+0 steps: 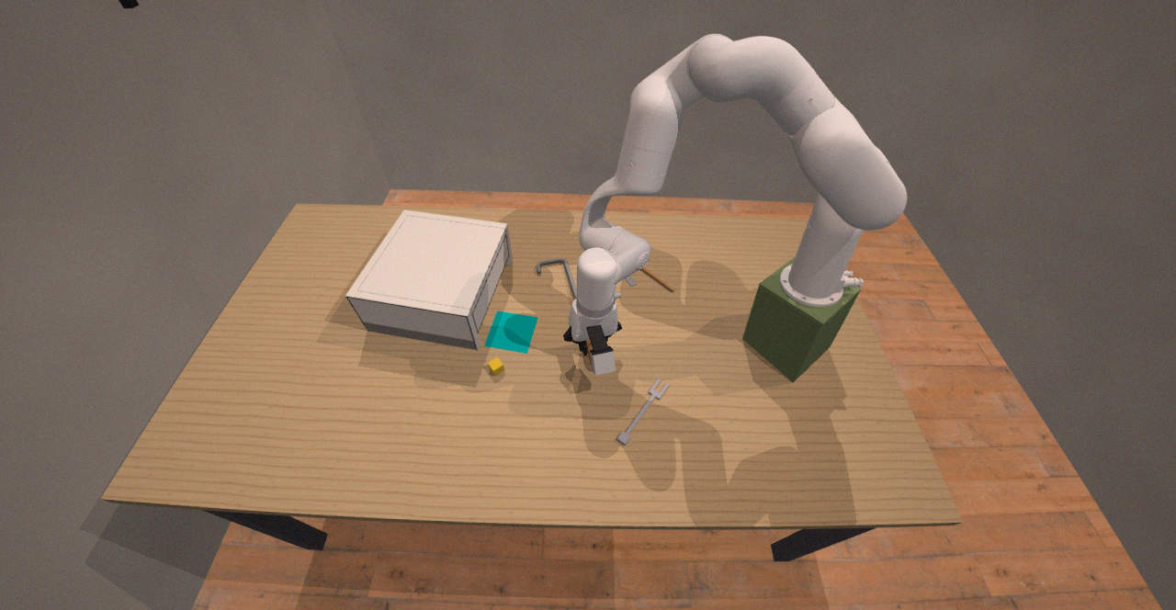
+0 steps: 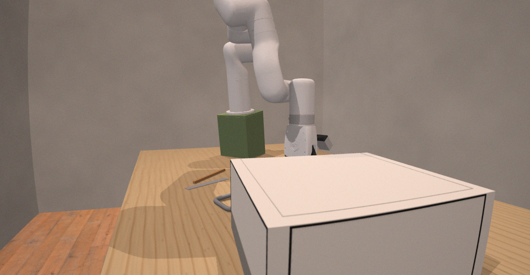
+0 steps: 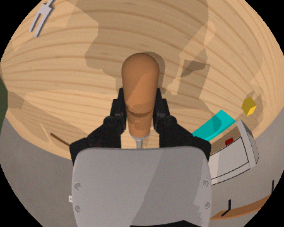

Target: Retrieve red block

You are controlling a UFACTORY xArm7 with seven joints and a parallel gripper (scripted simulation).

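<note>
The teal square lies 200 mm ahead of my hand, 30 mm to the right of it and 20 mm below it. Also, from my hand: hook tool: 100 mm to the right, 80 mm ahead, 10 mm below; grey fork: 140 mm to the left, 120 mm behind, 20 mm below; small yellow cube: 210 mm ahead, 80 mm to the left, 10 mm below.
</note>
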